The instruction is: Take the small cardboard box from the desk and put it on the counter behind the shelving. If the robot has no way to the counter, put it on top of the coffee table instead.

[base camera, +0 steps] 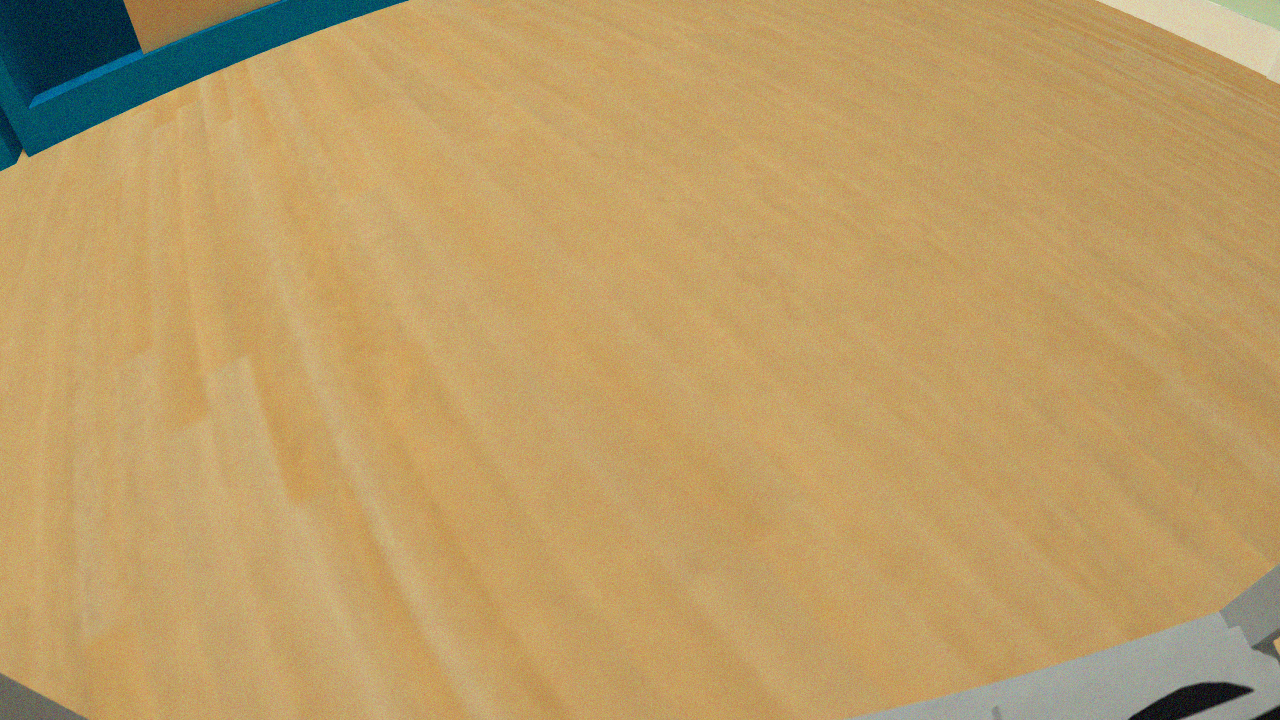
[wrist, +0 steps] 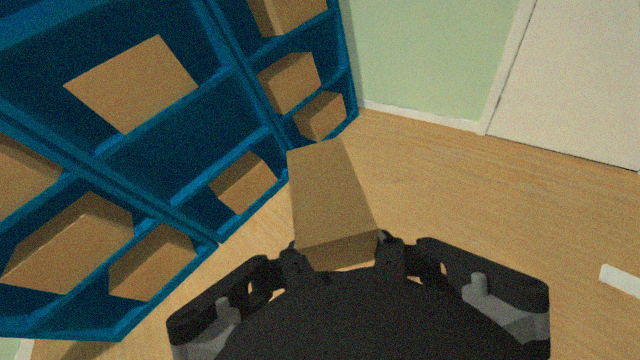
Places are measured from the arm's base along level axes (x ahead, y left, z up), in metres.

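Where they show: gripper, fingertip midpoint: (wrist: pixel 339 240).
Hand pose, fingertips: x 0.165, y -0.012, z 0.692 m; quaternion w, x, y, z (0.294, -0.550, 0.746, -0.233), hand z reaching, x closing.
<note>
After its pixels a point has its place.
The small cardboard box (wrist: pixel 332 195) {x 0.173, y -0.023, z 0.744 m} is held between the fingertips of my gripper (wrist: pixel 339 240) {x 0.165, y -0.012, z 0.692 m} in the wrist view, its long side pointing away from the gripper. My gripper is shut on it, above the wooden floor. The blue shelving (wrist: pixel 245 82) {x 1.466, y 0.200, z 0.487 m} (base camera: pixel 205 67) {x 1.206, y 0.676, z -0.382 m} fills the left of the wrist view and shows its bottom edge at the top left of the base camera view. The desk, the counter and the coffee table do not show in either view.
Several other cardboard boxes sit in the shelving's compartments. A pale green wall (wrist: pixel 425 55) {x 1.461, y -1.063, z 0.165 m} and a white door (wrist: pixel 580 85) {x 0.705, y -1.454, z 0.055 m} stand to the right of the shelving. A white strip (wrist: pixel 620 281) shows at the right edge of the wrist view. Wooden floor (base camera: pixel 626 358) {x 0.435, y 0.001, z -0.397 m} spreads ahead of the base.
</note>
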